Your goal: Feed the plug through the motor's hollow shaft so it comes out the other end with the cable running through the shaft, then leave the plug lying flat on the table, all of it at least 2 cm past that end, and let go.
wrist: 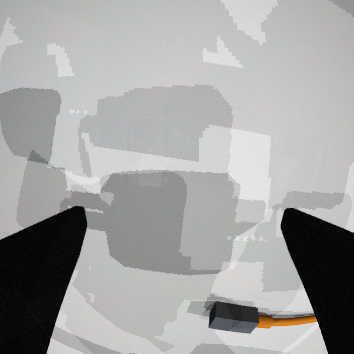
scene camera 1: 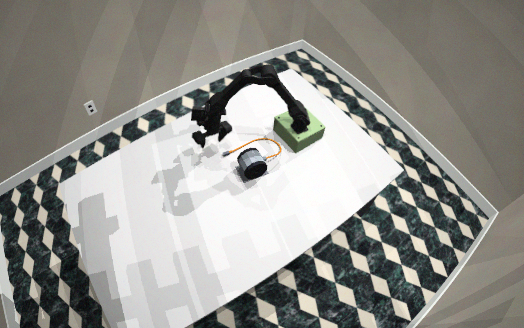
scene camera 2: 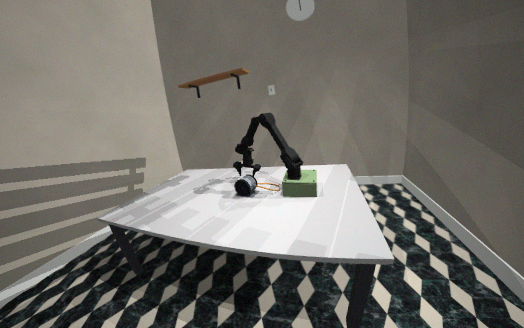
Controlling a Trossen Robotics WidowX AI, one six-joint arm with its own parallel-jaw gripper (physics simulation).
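Pixels of known places: gripper, fingertip midpoint: (wrist: 187, 219) (scene camera 1: 210, 144); arm's base at its link origin: (scene camera 1: 299, 127) (scene camera 2: 294, 177).
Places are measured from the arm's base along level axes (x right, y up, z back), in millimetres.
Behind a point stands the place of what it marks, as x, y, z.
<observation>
The plug (scene camera 1: 226, 154) {71, -78, -341} (wrist: 233, 318) {85, -75, -342}, a small dark grey block, lies on the table beside the motor. Its orange cable (scene camera 1: 260, 139) {80, -85, -157} (scene camera 2: 272, 185) {84, -88, -167} (wrist: 290, 320) {80, -81, -296} loops round to the end of the motor nearer the green box. The motor (scene camera 1: 251, 164) {-86, 11, -298} (scene camera 2: 245, 185) {-102, -14, -251}, a grey cylinder with a black end, lies on its side; its shaft opening cannot be made out. My gripper (scene camera 1: 215, 141) {152, -70, -385} (scene camera 2: 247, 173) {152, -70, -385} (wrist: 187, 219) {152, -70, -385} is open and empty, pointing down above the table. In the wrist view the plug lies low, a little right of midway between the fingers.
The arm's base stands on a green box (scene camera 1: 298, 132) {-26, 4, -23} (scene camera 2: 300, 186) {-59, -26, 41}, right of the motor in both scene views. The white table (scene camera 1: 200, 260) {-330, -88, -658} (scene camera 2: 220, 225) {-369, -88, -251} carries shadows of the arm. A wooden shelf (scene camera 2: 215, 78) hangs on the wall behind.
</observation>
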